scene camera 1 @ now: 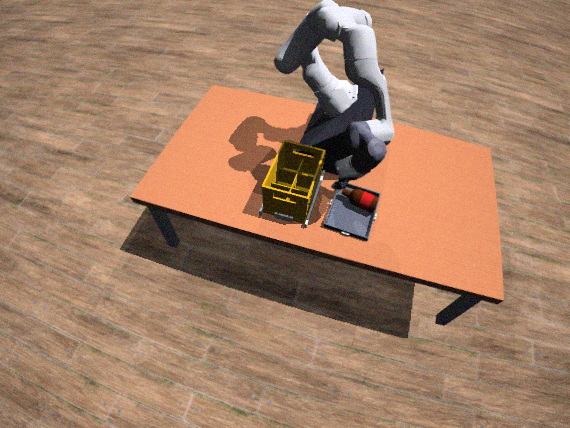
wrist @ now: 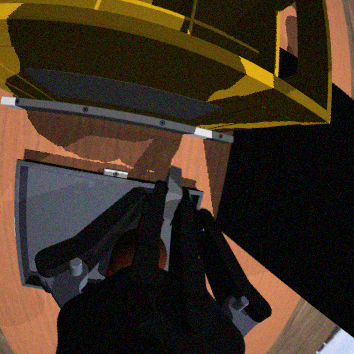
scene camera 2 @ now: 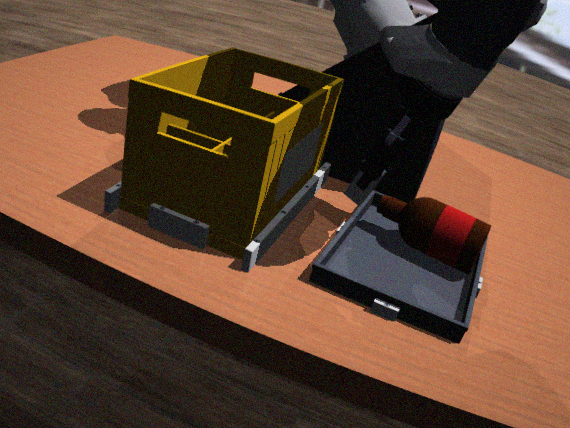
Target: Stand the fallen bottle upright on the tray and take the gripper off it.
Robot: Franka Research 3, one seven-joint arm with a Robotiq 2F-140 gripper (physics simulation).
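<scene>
The brown bottle with a red label point(scene camera 1: 364, 199) point(scene camera 2: 445, 231) point(wrist: 125, 254) lies on its side on the dark grey tray point(scene camera 1: 345, 223) point(scene camera 2: 350, 265) point(wrist: 52, 205). Its neck points toward the tray's back corner on the crate side, and its base is at the opposite side wall. In the wrist view the fingers hide its neck and much of its body. My gripper point(scene camera 1: 340, 185) point(scene camera 2: 369, 185) point(wrist: 172, 176) is shut, its fingertip pads together with nothing seen between them. It is low at the back edge of the tray, close to the bottle's mouth.
A yellow crate with compartments point(scene camera 1: 286, 206) point(scene camera 2: 190, 180) point(wrist: 125, 55) stands beside the tray. Grey rails point(scene camera 1: 315, 202) point(scene camera 2: 287, 215) point(wrist: 122, 116) with white ends run along its base. The arm's dark base stands behind the crate and tray. The orange table point(scene camera 1: 430, 220) point(scene camera 2: 530, 300) carries everything.
</scene>
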